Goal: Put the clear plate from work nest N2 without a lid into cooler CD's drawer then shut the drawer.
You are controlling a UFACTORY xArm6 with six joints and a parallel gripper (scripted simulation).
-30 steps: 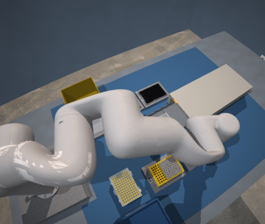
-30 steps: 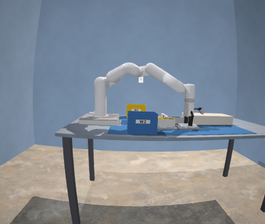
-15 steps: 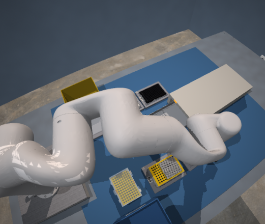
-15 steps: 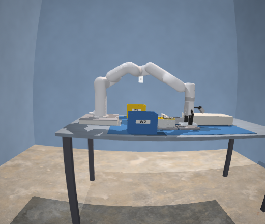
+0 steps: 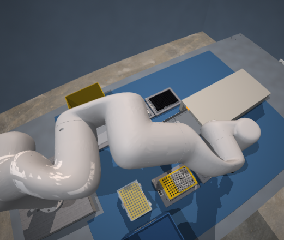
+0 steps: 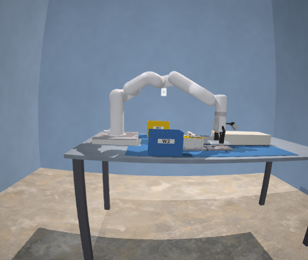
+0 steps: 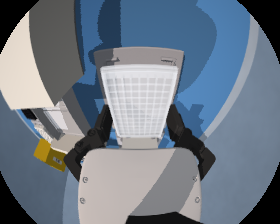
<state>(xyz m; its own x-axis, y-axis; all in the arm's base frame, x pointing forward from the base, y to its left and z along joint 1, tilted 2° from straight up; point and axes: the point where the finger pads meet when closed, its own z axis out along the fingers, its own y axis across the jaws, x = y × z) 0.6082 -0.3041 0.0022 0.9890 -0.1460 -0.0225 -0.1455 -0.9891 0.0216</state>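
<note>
Now: hand 5 cm above the work nest N2. The rest, counted from my hand: blue bin W2 (38 cm behind, 7 cm to the right, 1 cm below); then black plate (37 cm to the left, 7 cm ahead, 3 cm below); then drawer (19 cm to the left, 3 cm below).
</note>
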